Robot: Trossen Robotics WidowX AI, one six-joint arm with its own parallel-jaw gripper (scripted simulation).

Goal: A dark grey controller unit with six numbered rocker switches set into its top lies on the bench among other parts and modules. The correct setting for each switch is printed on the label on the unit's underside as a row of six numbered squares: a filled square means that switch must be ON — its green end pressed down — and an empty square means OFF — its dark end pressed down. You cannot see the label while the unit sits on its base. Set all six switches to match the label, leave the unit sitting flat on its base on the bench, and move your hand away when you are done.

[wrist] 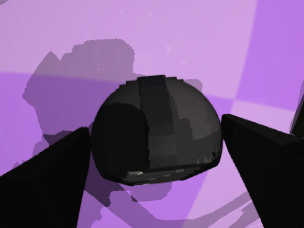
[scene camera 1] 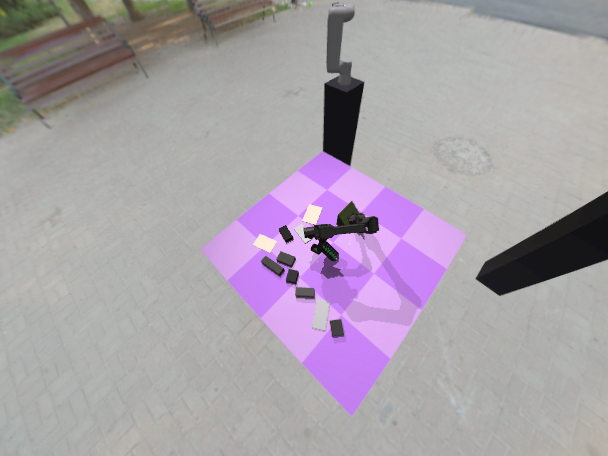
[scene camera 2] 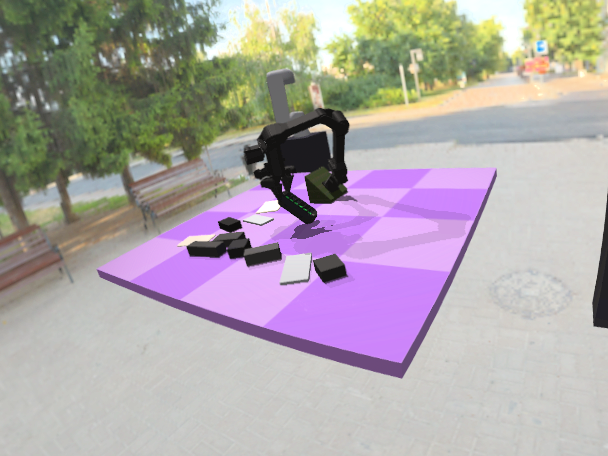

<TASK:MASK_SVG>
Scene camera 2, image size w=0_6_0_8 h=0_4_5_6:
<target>my gripper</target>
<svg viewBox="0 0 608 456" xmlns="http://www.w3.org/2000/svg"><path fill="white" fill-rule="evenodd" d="M282 156L275 159L267 159L268 162L264 163L265 167L262 170L257 169L254 171L255 178L261 181L261 188L270 189L278 202L281 202L282 184L284 190L290 191L294 173L296 172L296 168L293 166L284 167L285 158L282 158Z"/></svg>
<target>grey plate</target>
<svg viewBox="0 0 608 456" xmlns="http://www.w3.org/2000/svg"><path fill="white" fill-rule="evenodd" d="M312 252L286 256L279 284L309 282Z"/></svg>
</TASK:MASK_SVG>
